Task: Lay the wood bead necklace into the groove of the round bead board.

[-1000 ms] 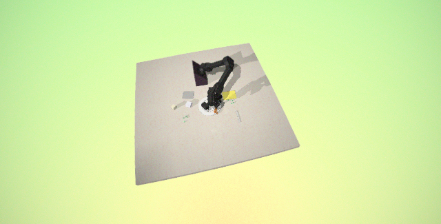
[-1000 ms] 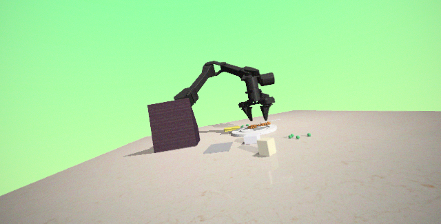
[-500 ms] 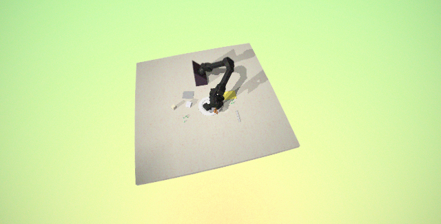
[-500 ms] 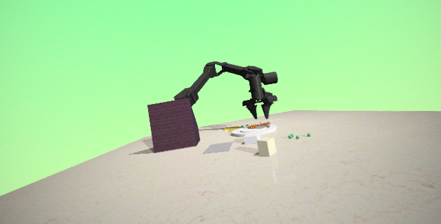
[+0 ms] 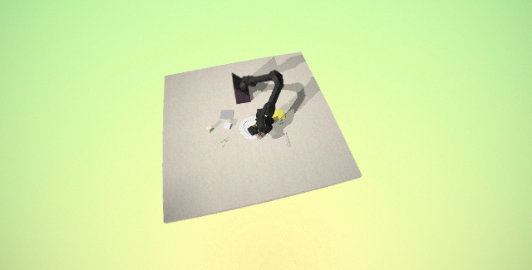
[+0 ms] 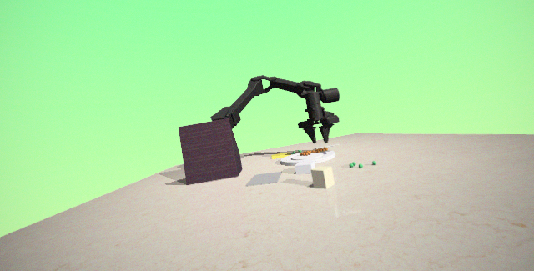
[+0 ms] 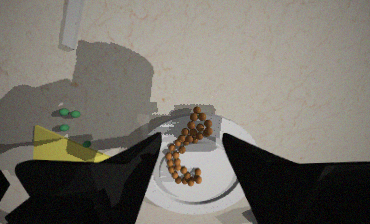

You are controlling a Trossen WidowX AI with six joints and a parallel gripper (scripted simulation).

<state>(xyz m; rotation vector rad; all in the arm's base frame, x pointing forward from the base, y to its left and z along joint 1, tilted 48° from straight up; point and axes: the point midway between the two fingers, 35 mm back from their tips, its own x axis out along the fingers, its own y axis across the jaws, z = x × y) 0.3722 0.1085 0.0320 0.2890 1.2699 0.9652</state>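
Right now the round white bead board is 7 cm behind my gripper tip, 5 cm to the right of it and 3 cm below it. Also, from my gripper tip: thin white strip 8 cm ahead, 17 cm to the left, 4 cm below; then yellow card 16 cm behind, 14 cm to the left, 4 cm below; then grey flat plate 23 cm behind, 23 cm to the right, 4 cm below.
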